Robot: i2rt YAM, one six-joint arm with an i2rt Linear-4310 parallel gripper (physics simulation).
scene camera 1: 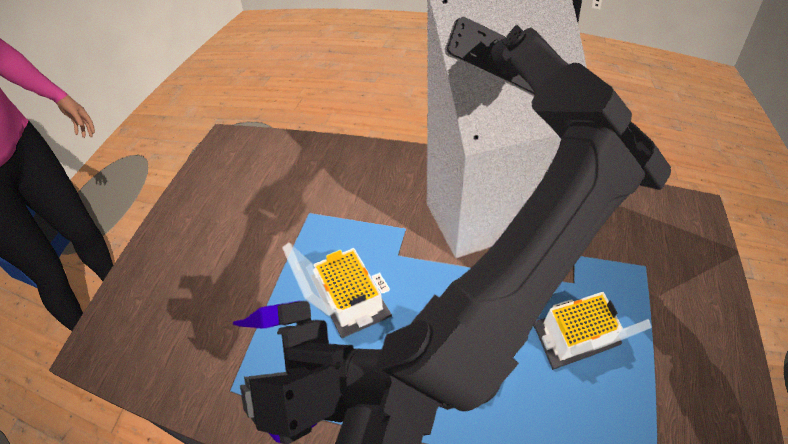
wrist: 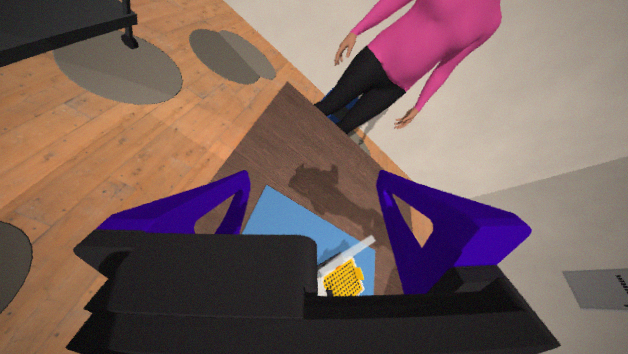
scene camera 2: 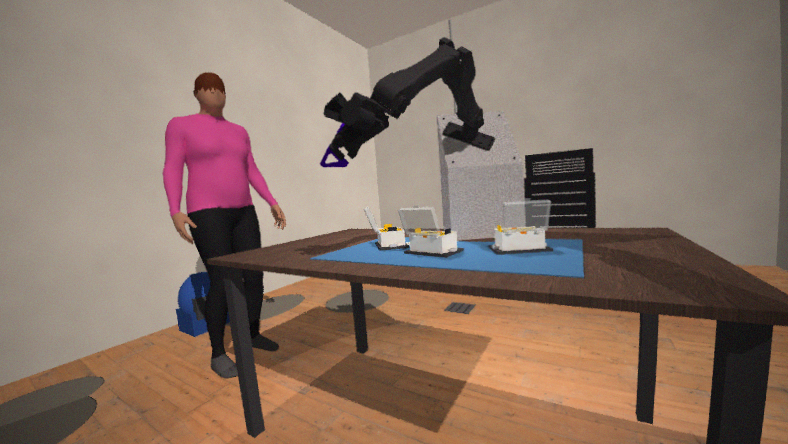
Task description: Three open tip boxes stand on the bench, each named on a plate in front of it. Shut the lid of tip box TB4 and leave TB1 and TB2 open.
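Frame: origin at the arm's base, x back, y down, z right, level; metres.
Seen in the pictures: gripper, fingertip midpoint: (scene camera 1: 241, 365) (wrist: 313, 177) (scene camera 2: 327, 156); arm's base, link origin: (scene camera 1: 503, 58) (scene camera 2: 468, 136).
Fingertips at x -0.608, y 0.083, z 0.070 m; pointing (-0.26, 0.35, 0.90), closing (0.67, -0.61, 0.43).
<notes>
Offsets run from my fingertips to a thing's middle. "*": to the spot under its first point. Level surfaces: height alone.
Tip box TB4 {dx +0.289, dy +0.246, dz +0.080 m} (scene camera 1: 347, 280) (scene camera 2: 390, 238) (wrist: 344, 279) is white with a yellow rack and stands at the mat's back left. Its clear lid {dx +0.233, dy +0.206, dz +0.117 m} (scene camera 1: 304, 280) (scene camera 2: 371, 218) (wrist: 353, 252) stands open on the left side. The plate {* dx +0.345, dy +0.309, dz +0.044 m} (scene camera 1: 380, 282) beside it reads TB4. Another open box {dx +0.416, dy +0.278, dz -0.347 m} (scene camera 1: 587, 322) (scene camera 2: 520, 238) stands on the right. A third open box {dx +0.276, dy +0.278, dz -0.142 m} (scene camera 2: 432, 242) stands between them; the arm hides it in scene camera 1. Which is TB1 or TB2 cannot be read. My gripper (scene camera 1: 255, 380) (scene camera 2: 331, 155) (wrist: 313, 177) is open and empty, high above the table's left part, apart from the lids.
The boxes stand on a blue mat {dy +0.311 m} (scene camera 1: 612, 397) (scene camera 2: 567, 259) (wrist: 282, 215) on the brown table {dy +0.314 m} (scene camera 1: 181, 182) (scene camera 2: 623, 264) (wrist: 270, 135). A grey pedestal (scene camera 1: 479, 220) (scene camera 2: 479, 204) rises at the back. A person (scene camera 1: 33, 182) (scene camera 2: 217, 159) (wrist: 425, 45) in pink stands beyond the table's left edge.
</notes>
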